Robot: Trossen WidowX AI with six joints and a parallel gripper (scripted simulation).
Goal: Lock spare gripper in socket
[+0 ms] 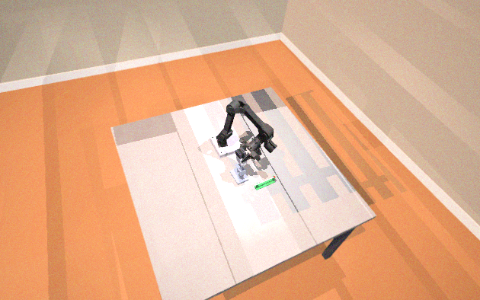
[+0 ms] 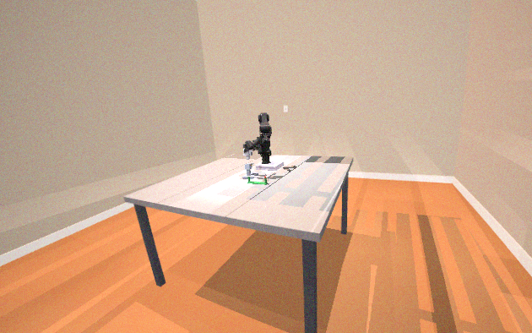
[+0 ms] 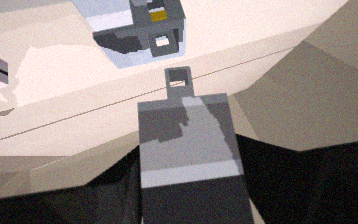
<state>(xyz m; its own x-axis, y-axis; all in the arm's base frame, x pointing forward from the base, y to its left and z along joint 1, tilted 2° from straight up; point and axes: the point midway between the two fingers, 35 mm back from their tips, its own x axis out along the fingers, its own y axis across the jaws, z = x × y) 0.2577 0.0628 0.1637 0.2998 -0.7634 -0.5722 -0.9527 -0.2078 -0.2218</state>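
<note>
Right now my gripper tip is 90 mm short of the green pin holder, 160 mm to the right of it and 160 mm above it. From my gripper tip the other things lie so: mount 20 mm to the left, 130 mm below; then spare gripper 10 mm to the left.
</note>
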